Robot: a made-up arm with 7 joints.
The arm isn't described. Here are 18 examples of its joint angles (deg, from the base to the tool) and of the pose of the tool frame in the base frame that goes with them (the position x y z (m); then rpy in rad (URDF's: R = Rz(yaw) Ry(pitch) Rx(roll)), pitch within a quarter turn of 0, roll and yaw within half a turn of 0).
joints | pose
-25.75 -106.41 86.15 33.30 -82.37 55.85 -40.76 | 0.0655 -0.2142 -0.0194 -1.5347 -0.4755 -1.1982
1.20 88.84 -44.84 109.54 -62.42 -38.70 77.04 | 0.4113 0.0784 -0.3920 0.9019 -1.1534 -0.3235
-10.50 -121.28 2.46 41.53 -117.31 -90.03 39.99 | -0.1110 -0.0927 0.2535 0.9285 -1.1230 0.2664
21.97 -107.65 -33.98 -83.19 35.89 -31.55 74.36 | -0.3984 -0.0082 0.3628 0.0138 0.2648 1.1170
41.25 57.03 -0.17 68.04 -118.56 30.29 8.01 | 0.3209 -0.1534 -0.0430 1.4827 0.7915 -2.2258
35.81 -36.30 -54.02 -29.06 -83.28 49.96 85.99 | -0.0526 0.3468 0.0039 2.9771 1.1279 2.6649
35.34 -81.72 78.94 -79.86 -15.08 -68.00 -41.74 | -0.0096 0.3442 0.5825 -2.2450 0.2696 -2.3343
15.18 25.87 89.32 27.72 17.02 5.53 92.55 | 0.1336 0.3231 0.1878 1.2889 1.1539 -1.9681
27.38 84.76 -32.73 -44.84 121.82 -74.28 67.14 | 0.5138 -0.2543 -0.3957 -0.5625 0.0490 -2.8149
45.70 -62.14 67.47 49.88 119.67 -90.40 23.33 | -0.2033 0.2318 0.5777 2.0783 -0.6138 1.1178
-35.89 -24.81 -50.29 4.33 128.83 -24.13 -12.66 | -0.0312 0.6716 -0.0678 -1.2418 0.2252 -2.4765
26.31 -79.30 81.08 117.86 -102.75 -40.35 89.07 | 0.0559 0.3464 0.3904 -1.9151 -0.1618 -2.4783
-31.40 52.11 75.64 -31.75 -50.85 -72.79 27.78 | 0.0384 0.5859 -0.1836 -0.6859 0.2628 -0.8639
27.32 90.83 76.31 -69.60 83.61 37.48 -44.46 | 0.4824 0.3098 -0.3572 -0.2655 0.2236 -1.8267
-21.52 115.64 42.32 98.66 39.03 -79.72 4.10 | 0.2685 0.2795 -0.2893 1.3401 0.0830 0.6619
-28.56 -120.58 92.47 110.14 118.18 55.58 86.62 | 0.4416 -0.3659 0.1229 -2.6732 0.2072 1.8502
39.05 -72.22 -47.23 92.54 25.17 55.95 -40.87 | -0.3735 0.0564 0.0834 -2.1824 -0.1036 0.2520
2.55 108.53 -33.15 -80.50 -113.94 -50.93 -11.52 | 0.6396 -0.2313 -0.2906 -1.6949 -0.1351 2.1265
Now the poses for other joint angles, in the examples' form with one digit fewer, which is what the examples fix.
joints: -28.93 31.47 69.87 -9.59 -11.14 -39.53 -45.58
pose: -0.037 0.588 -0.042 -0.343 0.305 -0.971
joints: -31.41 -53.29 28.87 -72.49 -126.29 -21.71 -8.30
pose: -0.253 0.105 0.474 2.440 0.266 -0.711
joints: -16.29 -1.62 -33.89 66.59 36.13 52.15 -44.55
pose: -0.111 0.321 -0.416 -1.593 -0.787 -0.272
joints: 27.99 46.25 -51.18 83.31 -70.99 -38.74 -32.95
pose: 0.273 -0.139 -0.096 2.743 0.212 0.908
